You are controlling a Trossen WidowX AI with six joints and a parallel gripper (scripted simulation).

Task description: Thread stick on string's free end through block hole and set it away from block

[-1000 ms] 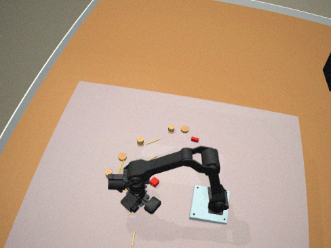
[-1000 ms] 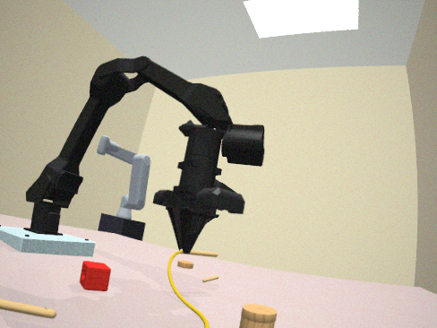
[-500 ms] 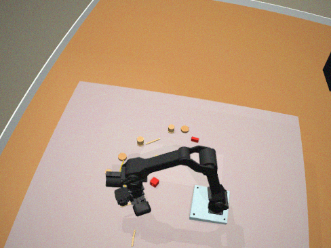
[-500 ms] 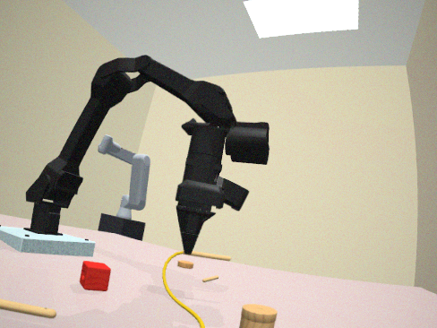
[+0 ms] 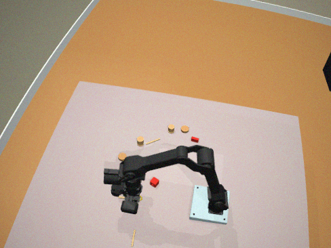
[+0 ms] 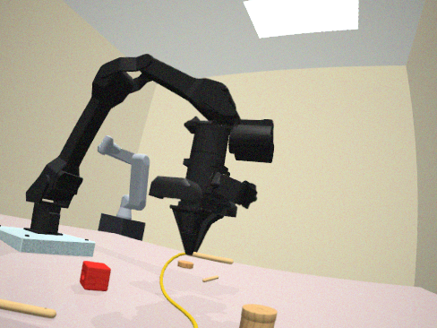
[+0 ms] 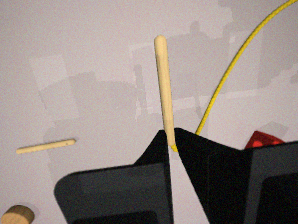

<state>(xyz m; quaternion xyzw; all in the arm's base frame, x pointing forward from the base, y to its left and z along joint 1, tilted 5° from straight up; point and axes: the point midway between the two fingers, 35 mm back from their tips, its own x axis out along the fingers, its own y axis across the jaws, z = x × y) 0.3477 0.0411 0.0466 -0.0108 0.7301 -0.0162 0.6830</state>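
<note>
My gripper tip is now 120 mm to the left of the red block, 60 mm past it and 40 mm above it. Also, from my gripper tip: round button: 230 mm to the right, 110 mm ahead, 50 mm below.
</note>
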